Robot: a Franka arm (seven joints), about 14 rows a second.
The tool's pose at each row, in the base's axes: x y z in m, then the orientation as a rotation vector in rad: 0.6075, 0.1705, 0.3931, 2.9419, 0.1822, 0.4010; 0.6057, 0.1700, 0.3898, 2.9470, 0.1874, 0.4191; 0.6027, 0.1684, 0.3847, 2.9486, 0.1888, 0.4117; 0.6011, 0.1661, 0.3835, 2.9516, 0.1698, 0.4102; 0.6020, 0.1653, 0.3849, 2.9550, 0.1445, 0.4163; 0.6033, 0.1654, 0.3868, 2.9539, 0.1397, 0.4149; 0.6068, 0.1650, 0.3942, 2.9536, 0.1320, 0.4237; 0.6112, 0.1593, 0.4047, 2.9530, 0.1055, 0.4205; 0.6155, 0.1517, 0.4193, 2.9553, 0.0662, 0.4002; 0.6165, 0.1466, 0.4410, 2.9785, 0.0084, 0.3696; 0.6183, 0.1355, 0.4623, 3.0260, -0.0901, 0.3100; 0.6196, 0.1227, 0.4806, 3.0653, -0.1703, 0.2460; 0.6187, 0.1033, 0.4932, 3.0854, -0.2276, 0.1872
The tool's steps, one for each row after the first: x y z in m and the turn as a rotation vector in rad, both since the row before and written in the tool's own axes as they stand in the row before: -0.0026, -0.0003, 0.0027, 0.0073, 0.0122, -0.0012; -0.0044, 0.0004, 0.0042, 0.0011, -0.0049, -0.0012; -0.0022, 0.0019, 0.0010, 0.0000, -0.0022, 0.0128; 0.0011, 0.0011, -0.0010, 0.0003, 0.0025, 0.0175; 0.0018, 0.0003, -0.0015, -0.0019, -0.0011, 0.0029; 0.0053, 0.0019, -0.0060, -0.0004, 0.0054, 0.0056; 0.0064, 0.0076, -0.0079, -0.0044, -0.0035, 0.0170; 0.0074, 0.0101, -0.0115, -0.0046, -0.0157, 0.0247; 0.0063, 0.0086, -0.0196, 0.0138, -0.0248, 0.0390; 0.0067, 0.0139, -0.0185, 0.0339, -0.0470, 0.0663; 0.0056, 0.0143, -0.0162, 0.0301, -0.0475, 0.0525; 0.0032, 0.0200, -0.0112, 0.0144, -0.0410, 0.0364
